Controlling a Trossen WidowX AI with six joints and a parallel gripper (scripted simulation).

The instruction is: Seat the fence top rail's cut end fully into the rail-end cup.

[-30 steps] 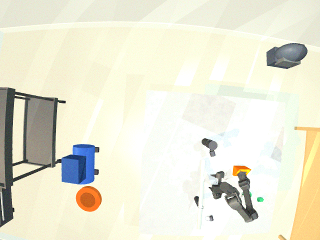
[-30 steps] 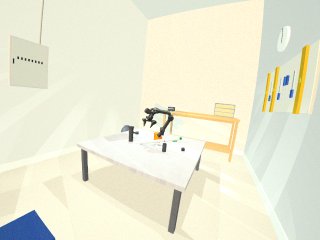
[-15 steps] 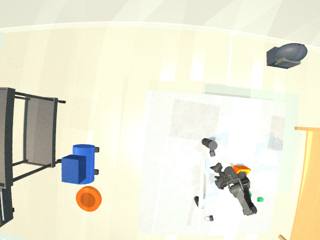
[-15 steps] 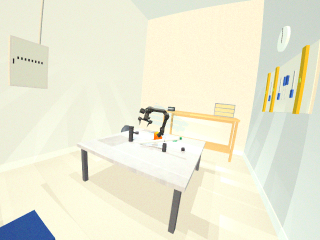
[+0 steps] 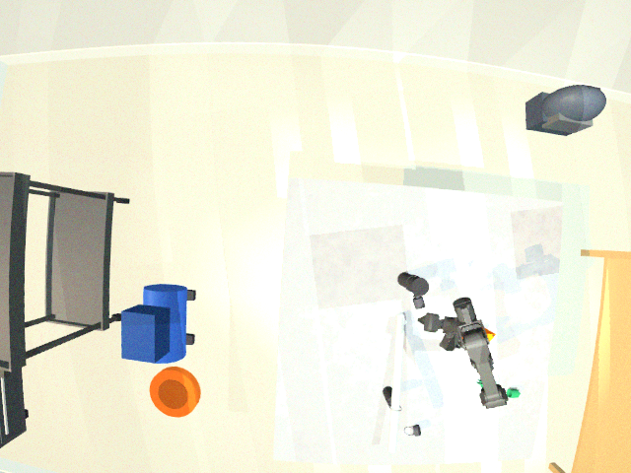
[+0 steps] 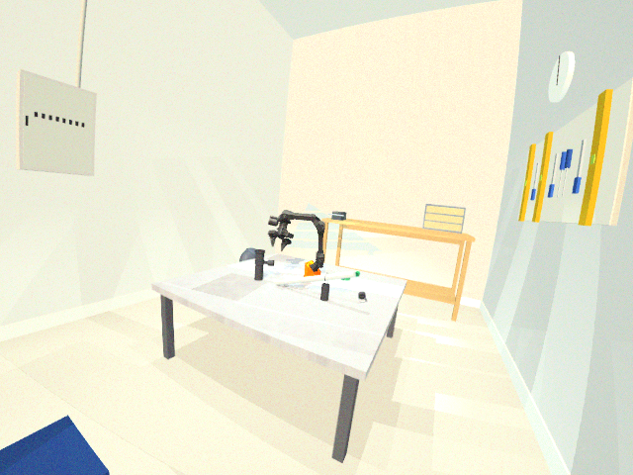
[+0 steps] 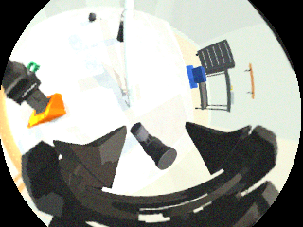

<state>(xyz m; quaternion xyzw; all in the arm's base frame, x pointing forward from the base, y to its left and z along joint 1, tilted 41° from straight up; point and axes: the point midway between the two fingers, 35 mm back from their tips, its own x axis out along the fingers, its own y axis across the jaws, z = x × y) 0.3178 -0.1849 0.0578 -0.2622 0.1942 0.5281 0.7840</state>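
The dark rail-end cup is 1 cm ahead of my gripper tip, 6 cm to the right of it and 10 cm below it. Also, from my gripper tip: green piece (62 cm behind, 33 cm to the left, 21 cm below).
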